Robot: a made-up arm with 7 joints. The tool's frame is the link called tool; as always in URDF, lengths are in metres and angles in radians.
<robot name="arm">
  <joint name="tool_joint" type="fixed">
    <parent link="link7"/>
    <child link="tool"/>
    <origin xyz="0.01 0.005 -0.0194" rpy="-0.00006 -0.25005 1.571"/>
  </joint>
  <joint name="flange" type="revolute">
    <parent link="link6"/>
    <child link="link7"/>
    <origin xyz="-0.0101 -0.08 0" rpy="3.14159 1.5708 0"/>
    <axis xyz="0 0 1"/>
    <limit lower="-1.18" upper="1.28"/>
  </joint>
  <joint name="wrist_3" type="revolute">
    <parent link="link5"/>
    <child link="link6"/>
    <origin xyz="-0.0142 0.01 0.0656" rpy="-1.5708 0 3.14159"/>
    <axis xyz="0 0 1"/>
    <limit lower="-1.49" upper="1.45"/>
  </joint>
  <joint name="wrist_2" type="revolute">
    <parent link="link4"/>
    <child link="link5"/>
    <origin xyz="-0.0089 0.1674 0.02" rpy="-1.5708 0 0"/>
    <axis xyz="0 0 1"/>
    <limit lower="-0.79" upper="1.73"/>
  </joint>
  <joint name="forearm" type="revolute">
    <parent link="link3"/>
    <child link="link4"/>
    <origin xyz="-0.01 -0.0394 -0.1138" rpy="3.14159 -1.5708 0"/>
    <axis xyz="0 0 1"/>
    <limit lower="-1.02" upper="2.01"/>
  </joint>
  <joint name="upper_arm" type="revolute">
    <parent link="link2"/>
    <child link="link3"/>
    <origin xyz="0.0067 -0.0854 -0.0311" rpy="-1.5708 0 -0.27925"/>
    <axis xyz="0 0 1"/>
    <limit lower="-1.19" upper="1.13"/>
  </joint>
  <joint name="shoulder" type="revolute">
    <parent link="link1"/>
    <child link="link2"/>
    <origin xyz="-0.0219 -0.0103 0.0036" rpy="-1.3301 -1.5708 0"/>
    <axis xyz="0 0 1"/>
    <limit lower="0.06" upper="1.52"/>
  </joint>
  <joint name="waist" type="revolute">
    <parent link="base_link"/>
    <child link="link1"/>
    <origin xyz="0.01 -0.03 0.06" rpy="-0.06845 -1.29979 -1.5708"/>
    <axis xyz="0 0 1"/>
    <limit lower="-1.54" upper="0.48"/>
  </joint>
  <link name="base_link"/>
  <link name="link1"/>
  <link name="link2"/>
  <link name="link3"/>
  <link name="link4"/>
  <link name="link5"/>
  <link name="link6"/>
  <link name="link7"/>
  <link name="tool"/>
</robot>
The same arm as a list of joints. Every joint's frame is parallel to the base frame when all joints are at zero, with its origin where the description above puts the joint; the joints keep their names.
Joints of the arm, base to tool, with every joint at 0 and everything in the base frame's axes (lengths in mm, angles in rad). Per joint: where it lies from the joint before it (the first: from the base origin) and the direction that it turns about. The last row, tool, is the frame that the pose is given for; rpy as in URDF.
waist: axis 0.068403 0.961235 0.26711 origin 10 -30 60
shoulder: axis 0.968889 -0.0002 -0.247497 origin -10 10 -20
upper_arm: axis 0.247497 -0.0001 0.968889 origin -50 30 -70.1
forearm: axis 0.0002 1 0 origin 10 -10 -120
wrist_2: axis 0.968889 -0.0002 -0.247497 origin 160 20 -50
wrist_3: axis 0.0002 1 0 origin 60 -10 -30
flange: axis 0.247497 -0.0001 0.968889 origin 80 0 -10
tool: origin 0 -10 -20 rpy 0 0 0
Joint limits (rad, base to tool): -1.54..0.48 0.06..1.52 -1.19..1.13 -1.02..2.01 -0.79..1.73 -1.49..1.45 -1.18..1.28

